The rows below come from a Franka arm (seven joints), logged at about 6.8 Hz.
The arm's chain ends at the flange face. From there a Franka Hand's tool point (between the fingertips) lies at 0.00 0.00 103.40 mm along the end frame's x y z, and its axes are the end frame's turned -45 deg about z.
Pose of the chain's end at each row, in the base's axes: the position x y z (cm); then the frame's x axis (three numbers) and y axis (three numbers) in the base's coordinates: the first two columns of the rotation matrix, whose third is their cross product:
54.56, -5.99, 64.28, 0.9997, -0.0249, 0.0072, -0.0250, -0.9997, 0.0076
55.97, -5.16, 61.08, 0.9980, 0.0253, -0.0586, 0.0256, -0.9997, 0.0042
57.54, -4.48, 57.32, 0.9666, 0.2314, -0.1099, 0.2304, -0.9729, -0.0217
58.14, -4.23, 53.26, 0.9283, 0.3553, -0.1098, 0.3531, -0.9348, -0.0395
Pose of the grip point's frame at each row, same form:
54.63, -6.07, 53.94, 0.7246, 0.6893, -0.0003, 0.6892, -0.7245, 0.0105
55.37, -5.22, 50.76, 0.6876, 0.7248, -0.0444, 0.7238, -0.6890, -0.0385
56.38, -4.52, 47.04, 0.5206, 0.8516, -0.0624, 0.8464, -0.5243, -0.0931
56.93, -4.25, 42.99, 0.4067, 0.9122, -0.0497, 0.9061, -0.4098, -0.1056

